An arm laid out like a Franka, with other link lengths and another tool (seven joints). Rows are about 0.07 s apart.
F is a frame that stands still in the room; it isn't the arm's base.
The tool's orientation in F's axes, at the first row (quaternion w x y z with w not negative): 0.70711 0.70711 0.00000 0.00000
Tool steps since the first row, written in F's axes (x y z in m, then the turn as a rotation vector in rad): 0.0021 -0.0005 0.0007 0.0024 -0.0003 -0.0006; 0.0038 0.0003 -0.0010 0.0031 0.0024 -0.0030; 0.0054 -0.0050 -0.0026 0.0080 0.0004 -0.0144; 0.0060 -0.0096 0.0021 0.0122 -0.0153 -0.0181; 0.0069 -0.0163 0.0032 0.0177 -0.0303 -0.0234; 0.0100 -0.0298 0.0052 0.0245 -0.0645 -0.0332; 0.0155 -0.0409 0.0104 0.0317 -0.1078 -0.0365; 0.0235 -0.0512 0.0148 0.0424 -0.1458 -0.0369
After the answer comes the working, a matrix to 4 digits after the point.
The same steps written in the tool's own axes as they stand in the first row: 0.0021 0.0007 0.0005 0.0024 -0.0006 0.0003; 0.0038 -0.0010 -0.0003 0.0031 -0.0030 -0.0024; 0.0054 -0.0026 0.0050 0.0080 -0.0144 -0.0004; 0.0060 0.0021 0.0096 0.0122 -0.0181 0.0153; 0.0069 0.0032 0.0163 0.0177 -0.0234 0.0303; 0.0100 0.0052 0.0298 0.0245 -0.0332 0.0645; 0.0155 0.0104 0.0409 0.0317 -0.0365 0.1078; 0.0235 0.0148 0.0512 0.0424 -0.0369 0.1458
The tool's axes in the first row as the columns of a matrix, in F's axes (rounded; the answer above uses it unrounded):
1.0000 0.0000 0.0000
0.0000 0.0000 -1.0000
0.0000 1.0000 0.0000

